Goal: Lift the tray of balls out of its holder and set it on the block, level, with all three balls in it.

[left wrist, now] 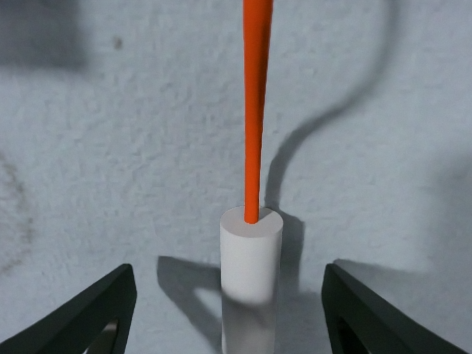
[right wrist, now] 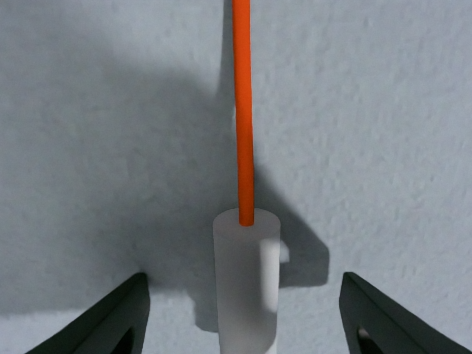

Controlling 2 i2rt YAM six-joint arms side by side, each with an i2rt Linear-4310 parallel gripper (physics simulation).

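Places are measured from the left arm's base along level axes (x ahead, y left, z up), in metres.
Pixels of known places: left gripper, fingertip midpoint: [left wrist: 229,278]; right gripper, fingertip midpoint: [right wrist: 244,287].
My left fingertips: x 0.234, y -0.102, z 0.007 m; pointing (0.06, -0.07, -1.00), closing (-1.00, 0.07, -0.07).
Ahead of a thing's pixels: the offset from my left fingertips to its top centre. "spot": to the spot under its first point. Level surfaces: height alone.
In the left wrist view a white cylindrical handle {spot: dz +0.011, dx -0.007, dy -0.012 m} [left wrist: 250,270] stands between the fingers of my left gripper [left wrist: 229,278]. The gripper is open, with a gap on either side of the handle. An orange cord {spot: dz +0.013, dx -0.010, dy -0.052 m} [left wrist: 254,125] runs from the handle's end up out of the view. In the right wrist view another white handle {spot: dz +0.011, dx -0.042, dy -0.513 m} [right wrist: 245,295], with an orange cord [right wrist: 243,125] at its end, lies between the fingers of my right gripper [right wrist: 244,287]. That gripper is open too, its fingers apart from the handle. The tray, the balls, the holder and the block do not show in either wrist view.
A blue-grey textured table surface {dz -0.007 m} [left wrist: 150,150] [right wrist: 375,150] lies below both grippers. Shadows of the cords, handles and fingers fall on it. A faint brownish ring mark {spot: dz -0.007, dx +0.069, dy -0.019 m} [left wrist: 22,220] is at the left edge of the left wrist view.
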